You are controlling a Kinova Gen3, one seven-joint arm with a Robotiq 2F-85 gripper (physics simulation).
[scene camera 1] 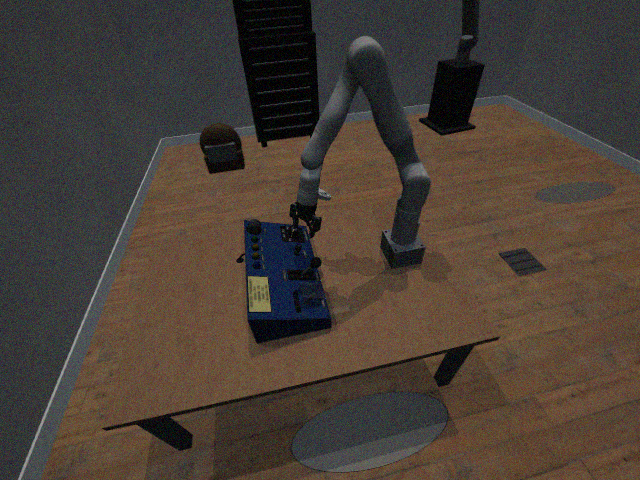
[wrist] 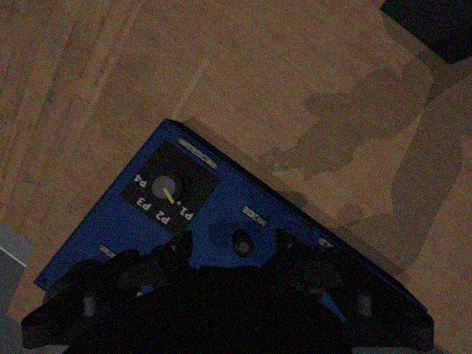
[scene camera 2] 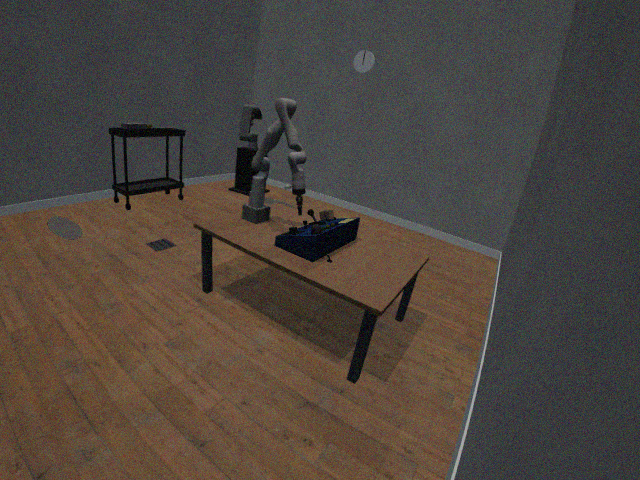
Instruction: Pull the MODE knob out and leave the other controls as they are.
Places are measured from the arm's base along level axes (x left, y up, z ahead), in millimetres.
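Where they show: gripper, between the fingertips: (scene camera 1: pixel 303 232) (wrist: pixel 233 240) (scene camera 2: pixel 300 213); arm's base, origin of its link: (scene camera 1: pixel 402 237) (scene camera 2: pixel 256 206).
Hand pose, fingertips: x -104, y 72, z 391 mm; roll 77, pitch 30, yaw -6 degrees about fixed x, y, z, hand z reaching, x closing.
Each offset is from my fingertips to the top centre of the thing. "spot": to the spot under its first point. Level surfaces: height alone.
The MODE knob @[dx +21, dy -38, dz +36 mm] (scene camera 1: pixel 297 249) (wrist: pixel 243 244) is a small dark knob standing up from the blue sloped control box @[spot: dx +282, dy -52, dz +169 mm] (scene camera 1: pixel 279 310) (scene camera 2: pixel 336 238) (wrist: pixel 225 194). How far it stands out is hard to tell. My gripper (scene camera 1: pixel 303 230) (scene camera 2: pixel 299 212) (wrist: pixel 233 240) is open above the box. In the wrist view its fingertips show on both sides of the MODE knob, with gaps to it. The PROGRAM knob @[dx -98, dy -48, dz +16 mm] (wrist: pixel 164 187) is left of it in that view, its yellow mark pointing towards P1. The gripper partly hides the PROGRAM area in the first scene view.
A black ball-topped lever @[spot: dx +159, dy -11, dz +2 mm] (scene camera 1: pixel 315 262), a clear cover @[dx +260, dy -13, dz +58 mm] (scene camera 1: pixel 311 292), a large dark knob @[spot: dx -106, dy +4, dz +179 mm] (scene camera 1: pixel 253 226) and a column of coloured buttons @[spot: dx -5, dy -17, dz +192 mm] (scene camera 1: pixel 255 247) are on the box. A small dark hook-like piece @[spot: dx -108, dy -147, dz +266 mm] (scene camera 1: pixel 240 257) is beside it on the wooden table @[dy -170 mm] (scene camera 1: pixel 413 330) (scene camera 2: pixel 372 279).
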